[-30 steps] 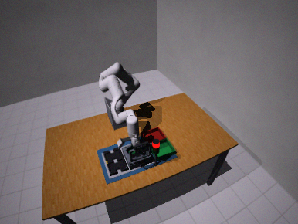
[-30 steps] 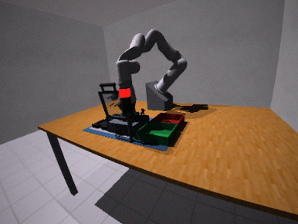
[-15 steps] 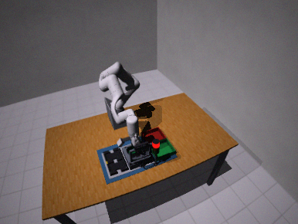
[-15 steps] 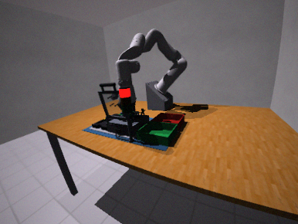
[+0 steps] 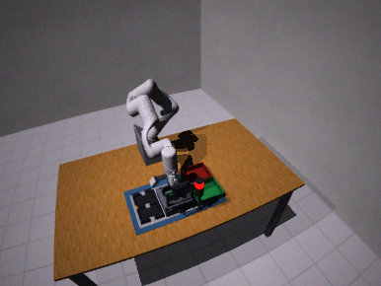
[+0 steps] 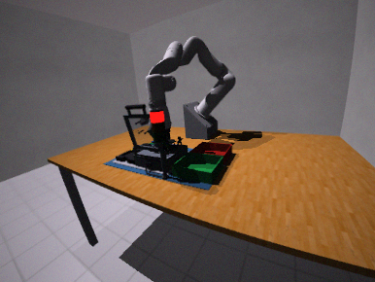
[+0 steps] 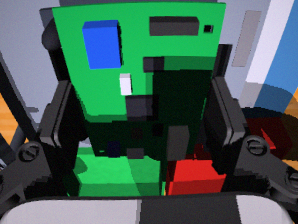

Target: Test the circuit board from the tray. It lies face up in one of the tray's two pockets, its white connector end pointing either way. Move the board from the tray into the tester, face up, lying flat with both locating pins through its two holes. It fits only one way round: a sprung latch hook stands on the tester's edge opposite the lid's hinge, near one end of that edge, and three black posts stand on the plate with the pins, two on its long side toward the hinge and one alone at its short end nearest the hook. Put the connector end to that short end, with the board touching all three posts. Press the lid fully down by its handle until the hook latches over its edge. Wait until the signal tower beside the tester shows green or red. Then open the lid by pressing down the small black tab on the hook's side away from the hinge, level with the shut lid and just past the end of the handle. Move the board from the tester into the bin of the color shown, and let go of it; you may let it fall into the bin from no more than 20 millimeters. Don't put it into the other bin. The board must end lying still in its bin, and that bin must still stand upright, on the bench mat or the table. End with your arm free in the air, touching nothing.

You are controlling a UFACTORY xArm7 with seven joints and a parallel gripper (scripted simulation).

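My gripper is now 3 cm above the grey tester plate, 1 cm to the right of it and 1 cm short of it. Also, from my hand: green circuit board: 1 cm below; tester lid: 12 cm ahead, 8 cm above, 1 cm to the left; green bin: 20 cm to the left, 9 cm below, 4 cm ahead.
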